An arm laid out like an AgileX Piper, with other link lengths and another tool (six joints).
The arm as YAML. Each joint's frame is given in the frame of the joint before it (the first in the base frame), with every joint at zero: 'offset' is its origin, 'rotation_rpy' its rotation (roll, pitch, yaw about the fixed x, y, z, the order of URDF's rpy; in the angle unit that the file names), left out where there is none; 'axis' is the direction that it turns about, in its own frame. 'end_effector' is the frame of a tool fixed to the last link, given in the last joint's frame.
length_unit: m
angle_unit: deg
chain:
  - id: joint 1
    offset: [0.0, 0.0, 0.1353]
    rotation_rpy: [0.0, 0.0, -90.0]
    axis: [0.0, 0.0, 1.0]
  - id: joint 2
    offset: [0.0, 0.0, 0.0]
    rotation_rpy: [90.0, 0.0, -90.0]
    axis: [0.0, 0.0, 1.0]
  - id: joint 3
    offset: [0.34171, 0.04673, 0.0]
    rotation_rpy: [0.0, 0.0, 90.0]
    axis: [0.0, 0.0, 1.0]
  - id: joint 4
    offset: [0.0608, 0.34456, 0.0]
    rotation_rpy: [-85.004, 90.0, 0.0]
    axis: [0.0, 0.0, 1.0]
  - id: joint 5
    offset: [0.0, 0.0, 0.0]
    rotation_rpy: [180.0, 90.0, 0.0]
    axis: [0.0, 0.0, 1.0]
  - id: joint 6
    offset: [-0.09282, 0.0, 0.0]
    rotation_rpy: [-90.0, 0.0, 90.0]
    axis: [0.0, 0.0, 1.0]
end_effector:
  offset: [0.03, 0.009, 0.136]
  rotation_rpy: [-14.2, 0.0, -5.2]
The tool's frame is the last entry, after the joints.
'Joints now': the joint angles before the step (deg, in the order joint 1, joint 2, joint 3, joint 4, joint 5, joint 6). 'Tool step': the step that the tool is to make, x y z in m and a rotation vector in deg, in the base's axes. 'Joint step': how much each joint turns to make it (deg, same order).
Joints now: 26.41, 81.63, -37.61, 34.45, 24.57, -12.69
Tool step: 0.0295, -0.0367, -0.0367, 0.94, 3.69, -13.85
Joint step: -4.08, 6.10, -0.08, 1.00, -5.74, 7.86
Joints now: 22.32, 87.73, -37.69, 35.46, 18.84, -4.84
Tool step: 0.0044, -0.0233, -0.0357, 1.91, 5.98, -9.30
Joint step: -3.06, 4.95, 0.00, 4.13, -0.84, 3.27
